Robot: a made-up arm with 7 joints.
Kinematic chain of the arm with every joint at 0, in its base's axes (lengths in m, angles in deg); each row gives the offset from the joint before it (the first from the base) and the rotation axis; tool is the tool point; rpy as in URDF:
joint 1: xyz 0 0 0.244 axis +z
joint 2: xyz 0 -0.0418 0.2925 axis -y
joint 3: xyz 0 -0.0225 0.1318 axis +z
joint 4: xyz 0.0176 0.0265 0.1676 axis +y
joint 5: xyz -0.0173 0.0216 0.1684 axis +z
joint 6: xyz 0 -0.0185 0.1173 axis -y
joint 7: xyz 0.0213 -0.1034 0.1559 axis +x
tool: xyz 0 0 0 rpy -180 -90 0
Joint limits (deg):
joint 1: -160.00..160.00
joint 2: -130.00..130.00
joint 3: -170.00..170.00
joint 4: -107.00..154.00
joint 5: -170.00..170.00
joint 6: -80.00..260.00
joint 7: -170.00..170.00
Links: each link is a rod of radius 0.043 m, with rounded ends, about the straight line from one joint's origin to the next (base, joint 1, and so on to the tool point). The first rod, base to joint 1, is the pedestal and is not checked.
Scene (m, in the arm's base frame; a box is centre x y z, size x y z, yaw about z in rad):
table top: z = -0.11
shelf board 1: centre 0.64 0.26 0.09 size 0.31 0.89 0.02 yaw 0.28
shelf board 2: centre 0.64 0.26 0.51 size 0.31 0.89 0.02 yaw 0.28
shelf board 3: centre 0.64 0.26 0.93 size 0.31 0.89 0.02 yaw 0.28
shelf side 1: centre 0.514 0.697 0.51 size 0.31 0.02 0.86 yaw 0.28
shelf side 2: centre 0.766 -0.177 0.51 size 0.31 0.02 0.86 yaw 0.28
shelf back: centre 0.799 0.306 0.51 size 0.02 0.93 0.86 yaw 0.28
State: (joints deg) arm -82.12 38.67 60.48 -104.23 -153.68 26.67 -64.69
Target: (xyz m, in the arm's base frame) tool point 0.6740 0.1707 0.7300
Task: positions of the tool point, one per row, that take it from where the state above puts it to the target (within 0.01 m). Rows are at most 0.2 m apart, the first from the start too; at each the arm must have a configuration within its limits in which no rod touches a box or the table.
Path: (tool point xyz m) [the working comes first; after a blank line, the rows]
Joints at the target: 6.44 -82.68 21.16 -16.18 -170.00 46.54 -64.69
Straight joint move there: touches shelf board 3.

1: -0.3827 0.3354 0.5852
2: -0.3704 0.2884 0.7436
3: -0.3100 0.1991 0.8912
4: -0.1901 0.0950 0.9960
5: -0.0215 0.0124 1.0336
6: 0.1626 -0.0187 0.9942
7: 0.3173 0.0124 0.8854
8: 0.4013 0.0923 0.7300
9: 0.4989 0.0786 0.7612
10: 0.5818 0.0824 0.7670
11: 0.6428 0.1123 0.7537
12: 0.6740 0.1707 0.7300

